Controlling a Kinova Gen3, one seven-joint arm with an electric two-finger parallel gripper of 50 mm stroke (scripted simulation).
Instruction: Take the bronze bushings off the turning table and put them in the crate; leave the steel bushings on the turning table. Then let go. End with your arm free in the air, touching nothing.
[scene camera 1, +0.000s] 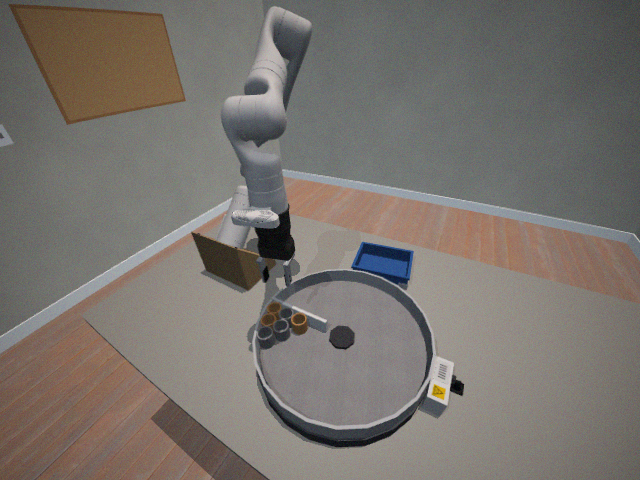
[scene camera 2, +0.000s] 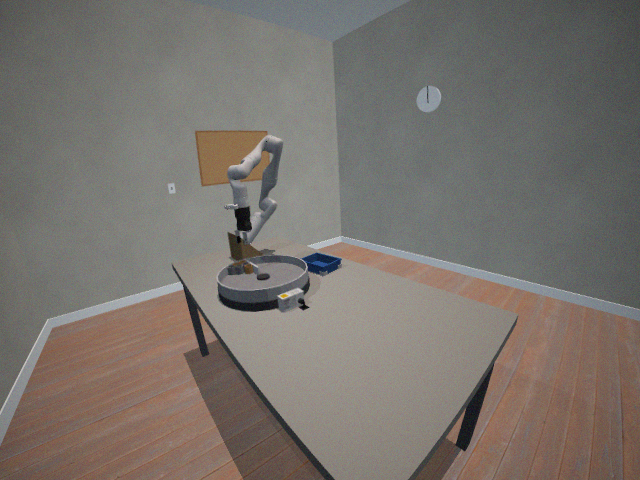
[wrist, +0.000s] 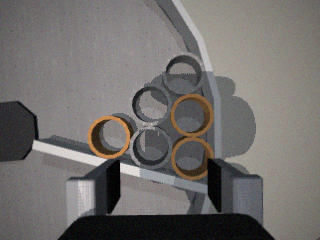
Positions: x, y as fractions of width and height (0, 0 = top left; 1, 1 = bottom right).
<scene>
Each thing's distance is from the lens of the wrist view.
my gripper (wrist: 0.51, 0.74): 19 cm
bronze bushing (wrist: 0.62, 0.72): 30 cm
bronze bushing (wrist: 0.30, 0.59): 30 cm
bronze bushing (wrist: 0.65, 0.46): 30 cm
</scene>
